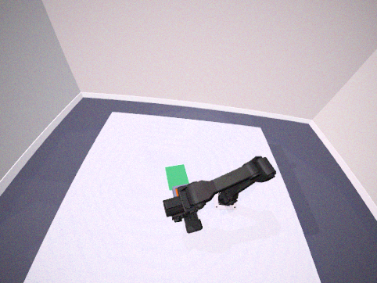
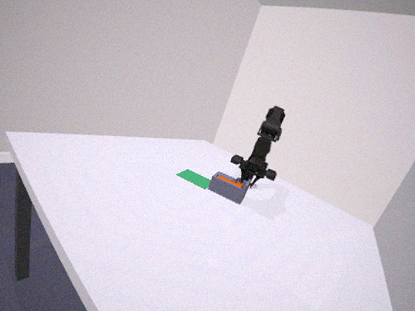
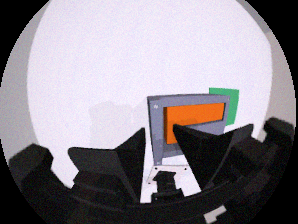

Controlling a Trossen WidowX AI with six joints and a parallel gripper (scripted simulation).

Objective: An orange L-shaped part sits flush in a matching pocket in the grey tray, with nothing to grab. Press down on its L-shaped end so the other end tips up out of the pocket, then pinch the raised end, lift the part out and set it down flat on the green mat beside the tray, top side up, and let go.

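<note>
My gripper tip is 50 mm to the left of the orange L-shaped part, 20 mm short of it and 20 mm above it. The rest, counted from my gripper tip: green mat 210 mm to the right, 90 mm below, 80 mm ahead.
</note>
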